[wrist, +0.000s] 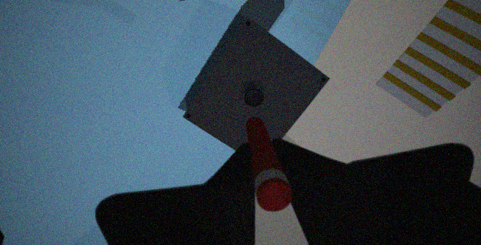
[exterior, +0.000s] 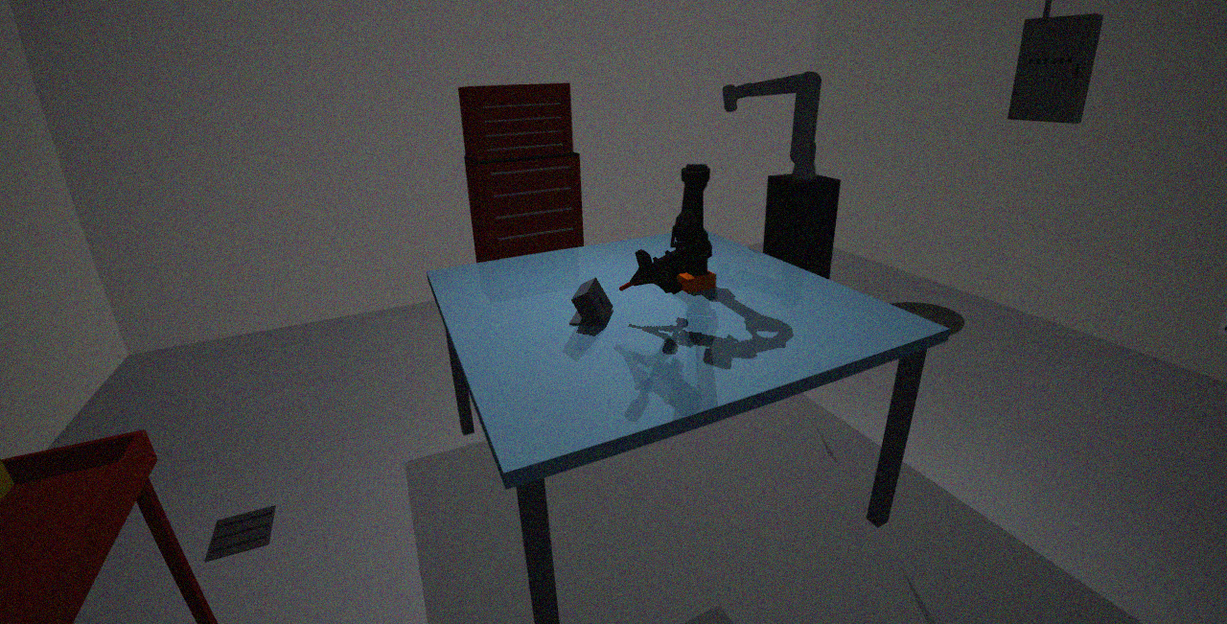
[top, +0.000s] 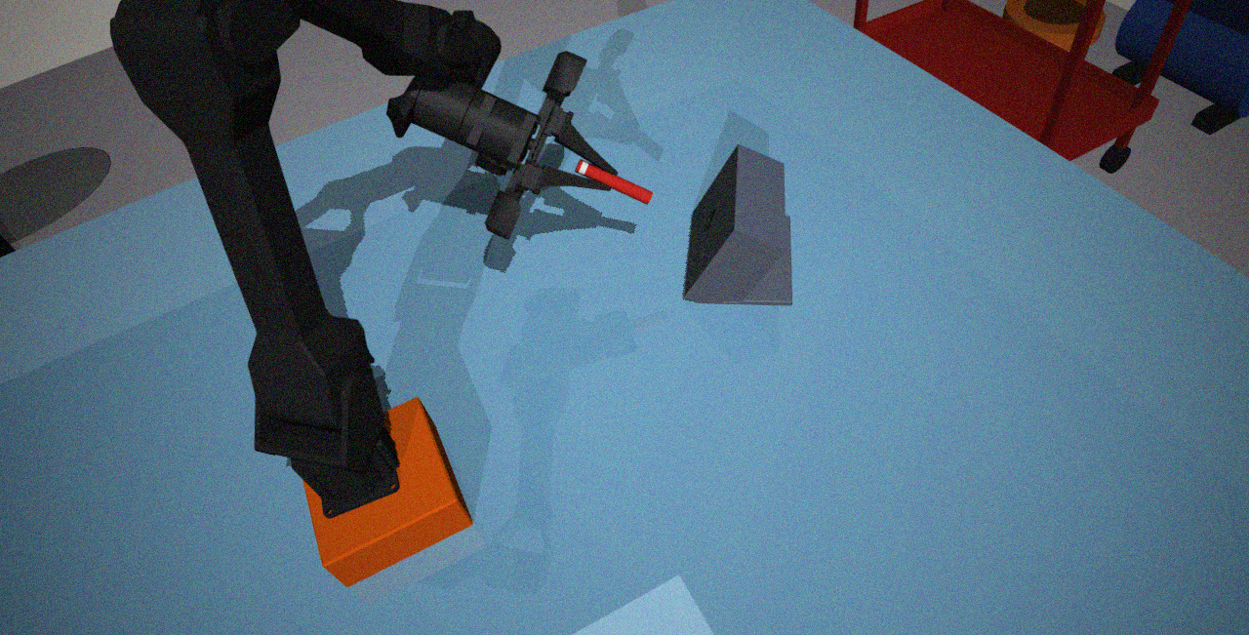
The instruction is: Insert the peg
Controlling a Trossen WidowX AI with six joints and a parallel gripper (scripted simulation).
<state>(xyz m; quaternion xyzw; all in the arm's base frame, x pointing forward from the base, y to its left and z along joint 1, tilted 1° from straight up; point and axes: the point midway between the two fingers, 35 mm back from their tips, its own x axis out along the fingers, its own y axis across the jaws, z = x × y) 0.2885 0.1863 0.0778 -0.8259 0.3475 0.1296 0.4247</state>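
My gripper tip is 11 cm short of the grey sloped panel, 7 cm above it and 6 cm to the left of it. Also, from my gripper tip: red peg: 1 cm to the left, 1 cm behind, 1 cm above.
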